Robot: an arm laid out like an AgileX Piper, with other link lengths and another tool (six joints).
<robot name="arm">
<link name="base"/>
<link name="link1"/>
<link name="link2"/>
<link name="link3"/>
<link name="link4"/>
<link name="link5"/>
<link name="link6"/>
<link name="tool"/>
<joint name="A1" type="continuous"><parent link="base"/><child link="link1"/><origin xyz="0 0 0.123"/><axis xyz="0 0 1"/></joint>
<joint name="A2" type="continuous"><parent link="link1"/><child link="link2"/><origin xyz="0 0 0" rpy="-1.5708 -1.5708 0"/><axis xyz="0 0 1"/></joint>
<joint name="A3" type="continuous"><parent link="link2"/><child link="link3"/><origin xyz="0.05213 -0.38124 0"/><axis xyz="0 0 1"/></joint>
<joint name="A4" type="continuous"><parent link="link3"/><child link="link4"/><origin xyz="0.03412 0.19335 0" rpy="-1.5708 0 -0.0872"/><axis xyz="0 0 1"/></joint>
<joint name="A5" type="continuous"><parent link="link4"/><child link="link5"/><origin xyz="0 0 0" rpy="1.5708 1.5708 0"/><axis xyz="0 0 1"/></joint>
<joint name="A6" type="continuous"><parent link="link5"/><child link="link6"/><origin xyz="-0.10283 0 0" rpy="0 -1.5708 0"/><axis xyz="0 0 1"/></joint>
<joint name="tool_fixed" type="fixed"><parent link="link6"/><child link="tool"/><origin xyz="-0.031 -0.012 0.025" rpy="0 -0.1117 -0.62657"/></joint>
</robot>
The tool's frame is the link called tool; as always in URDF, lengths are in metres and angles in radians. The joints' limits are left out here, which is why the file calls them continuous.
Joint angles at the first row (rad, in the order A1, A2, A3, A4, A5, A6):
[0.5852 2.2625 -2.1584 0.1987 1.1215 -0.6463]
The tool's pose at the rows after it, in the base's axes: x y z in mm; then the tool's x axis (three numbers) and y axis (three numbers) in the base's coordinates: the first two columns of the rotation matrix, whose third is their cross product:
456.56 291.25 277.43 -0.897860 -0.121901 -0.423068 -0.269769 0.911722 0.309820
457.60 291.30 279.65 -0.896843 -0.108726 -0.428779 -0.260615 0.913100 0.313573
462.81 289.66 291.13 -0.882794 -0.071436 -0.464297 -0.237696 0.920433 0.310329
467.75 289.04 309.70 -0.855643 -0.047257 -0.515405 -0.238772 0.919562 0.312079
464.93 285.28 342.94 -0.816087 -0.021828 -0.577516 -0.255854 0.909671 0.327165
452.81 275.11 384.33 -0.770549 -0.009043 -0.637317 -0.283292 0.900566 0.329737
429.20 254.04 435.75 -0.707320 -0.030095 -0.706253 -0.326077 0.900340 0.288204
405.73 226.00 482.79 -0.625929 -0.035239 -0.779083 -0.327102 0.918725 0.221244
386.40 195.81 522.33 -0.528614 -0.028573 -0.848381 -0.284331 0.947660 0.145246
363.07 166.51 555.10 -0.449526 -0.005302 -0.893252 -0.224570 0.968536 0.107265
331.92 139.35 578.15 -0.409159 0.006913 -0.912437 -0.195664 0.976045 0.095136
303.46 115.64 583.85 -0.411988 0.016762 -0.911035 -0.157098 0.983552 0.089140
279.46 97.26 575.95 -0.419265 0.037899 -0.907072 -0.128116 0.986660 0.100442
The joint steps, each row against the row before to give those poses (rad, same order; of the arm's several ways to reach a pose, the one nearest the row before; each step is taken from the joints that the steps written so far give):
[0.0001 0.0061 -0.0004 0.0000 0.0018 0.0082]
[0.0000 0.0009 -0.0112 -0.0040 0.0001 0.0135]
[-0.0001 0.0025 -0.0522 -0.0351 0.0061 0.0441]
[0.0000 0.0000 -0.0741 -0.0281 0.0142 0.0212]
[0.0001 -0.0321 -0.0622 -0.0140 0.0128 0.0074]
[0.0000 -0.0619 -0.0351 -0.0164 0.0215 -0.0064]
[-0.0001 -0.0976 -0.0129 -0.0414 0.0432 -0.0358]
[0.0000 -0.0948 -0.0045 -0.0888 0.0258 -0.0135]
[0.0000 -0.0785 0.0000 -0.1252 0.0000 0.0063]
[0.0000 -0.0788 0.0151 -0.1030 0.0000 0.0252]
[-0.0019 -0.0999 0.0667 -0.0444 0.0000 0.0095]
[0.0001 -0.0983 0.1197 -0.0379 -0.0050 0.0331]
[-0.0001 -0.1017 0.1851 -0.0276 -0.0659 0.0612]

